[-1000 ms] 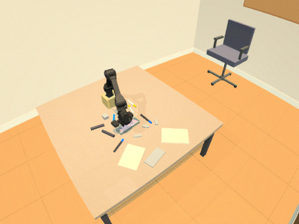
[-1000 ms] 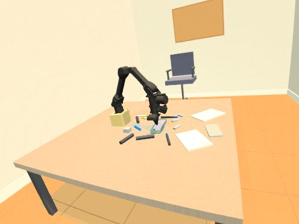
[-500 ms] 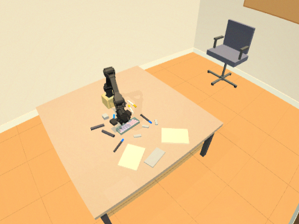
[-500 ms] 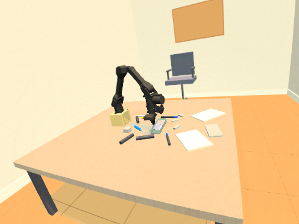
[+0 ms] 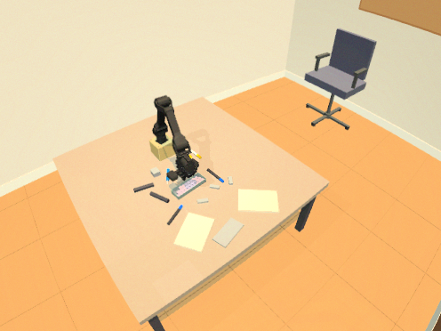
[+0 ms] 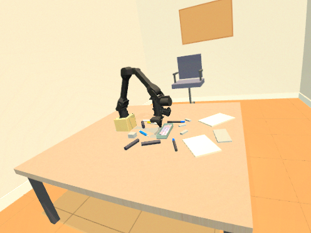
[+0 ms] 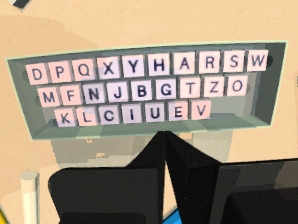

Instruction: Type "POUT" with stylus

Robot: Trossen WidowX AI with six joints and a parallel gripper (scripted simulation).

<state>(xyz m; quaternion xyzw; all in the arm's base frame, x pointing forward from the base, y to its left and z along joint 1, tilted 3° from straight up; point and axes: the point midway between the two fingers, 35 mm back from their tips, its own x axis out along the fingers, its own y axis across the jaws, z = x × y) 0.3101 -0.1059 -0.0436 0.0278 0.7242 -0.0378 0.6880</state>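
My gripper tip is 110 mm past the blue stylus, 30 mm to the left of it and 30 mm above it. Also, from my gripper tip: grey pad (390 mm ahead, 80 mm to the right, 40 mm below); grey block (200 mm behind, 50 mm to the right, 30 mm below).
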